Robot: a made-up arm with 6 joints. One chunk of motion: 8 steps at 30 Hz.
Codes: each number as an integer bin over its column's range. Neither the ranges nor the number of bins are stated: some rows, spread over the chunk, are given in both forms.
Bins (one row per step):
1: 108 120 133 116 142 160
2: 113 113 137 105 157 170
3: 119 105 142 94 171 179
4: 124 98 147 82 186 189
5: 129 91 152 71 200 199
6: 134 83 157 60 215 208
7: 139 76 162 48 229 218
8: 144 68 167 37 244 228
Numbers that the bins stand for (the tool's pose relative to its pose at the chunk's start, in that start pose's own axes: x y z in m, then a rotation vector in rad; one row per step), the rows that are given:
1: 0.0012 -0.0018 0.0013 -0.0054 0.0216 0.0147
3: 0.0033 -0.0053 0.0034 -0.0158 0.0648 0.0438
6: 0.0063 -0.0105 0.0069 -0.0318 0.1304 0.0881
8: 0.0082 -0.0140 0.0093 -0.0426 0.1736 0.1187
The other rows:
2: 0.0022 -0.0034 0.0022 -0.0106 0.0440 0.0300
4: 0.0043 -0.0069 0.0046 -0.0214 0.0872 0.0591
5: 0.0053 -0.0086 0.0058 -0.0266 0.1080 0.0744
7: 0.0073 -0.0121 0.0081 -0.0374 0.1513 0.1034

